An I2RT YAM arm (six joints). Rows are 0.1 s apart.
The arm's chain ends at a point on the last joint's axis. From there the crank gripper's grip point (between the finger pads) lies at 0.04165 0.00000 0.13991 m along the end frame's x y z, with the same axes.
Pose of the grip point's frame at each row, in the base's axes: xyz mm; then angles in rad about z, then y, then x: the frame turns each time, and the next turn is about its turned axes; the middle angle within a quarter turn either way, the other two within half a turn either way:
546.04 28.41 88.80 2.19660 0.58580 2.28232
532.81 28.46 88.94 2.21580 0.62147 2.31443
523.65 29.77 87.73 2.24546 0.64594 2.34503
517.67 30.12 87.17 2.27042 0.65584 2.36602
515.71 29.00 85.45 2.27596 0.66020 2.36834
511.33 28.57 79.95 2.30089 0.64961 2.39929
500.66 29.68 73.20 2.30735 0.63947 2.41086
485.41 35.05 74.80 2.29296 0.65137 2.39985
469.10 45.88 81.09 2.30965 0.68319 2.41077
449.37 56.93 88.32 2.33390 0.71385 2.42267
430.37 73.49 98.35 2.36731 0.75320 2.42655
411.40 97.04 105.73 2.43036 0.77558 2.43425
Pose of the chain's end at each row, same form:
450.90 -20.85 187.95 2.19660 0.58580 2.28232
437.73 -16.44 190.19 2.21580 0.62147 2.31443
429.53 -12.70 190.91 2.24546 0.64594 2.34503
424.75 -11.60 191.74 2.27042 0.65584 2.36602
422.82 -12.63 190.08 2.27596 0.66020 2.36834
421.39 -12.75 187.24 2.30089 0.64961 2.39929
412.17 -11.74 181.66 2.30735 0.63947 2.41086
395.04 -5.35 182.09 2.29296 0.65137 2.39985
377.53 7.73 188.18 2.30965 0.68319 2.41077
356.89 20.31 195.17 2.33390 0.71385 2.42267
336.30 37.19 203.90 2.36731 0.75320 2.42655
318.18 57.36 210.82 2.43036 0.77558 2.43425

